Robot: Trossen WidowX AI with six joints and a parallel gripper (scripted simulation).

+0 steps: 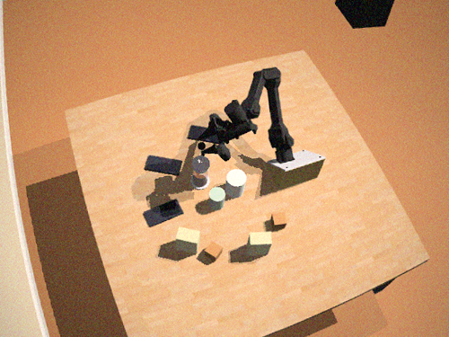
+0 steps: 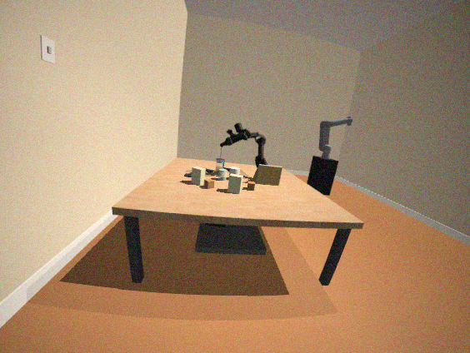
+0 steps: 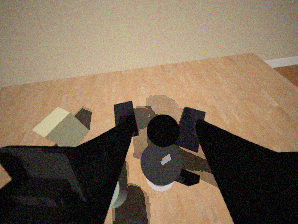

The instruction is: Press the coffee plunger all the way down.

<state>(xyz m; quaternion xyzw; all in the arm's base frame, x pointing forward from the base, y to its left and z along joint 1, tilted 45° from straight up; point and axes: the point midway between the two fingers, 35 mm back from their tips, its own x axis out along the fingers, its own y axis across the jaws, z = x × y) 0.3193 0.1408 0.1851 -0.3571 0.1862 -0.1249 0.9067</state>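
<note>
My gripper tip is now 1 cm past the coffee press, 1 cm to the left of it and 13 cm above it. Also, from my gripper tip: pale green cylinder: 4 cm behind, 12 cm to the left, 22 cm below; white cylinder: 13 cm behind, 8 cm to the left, 21 cm below.
</note>
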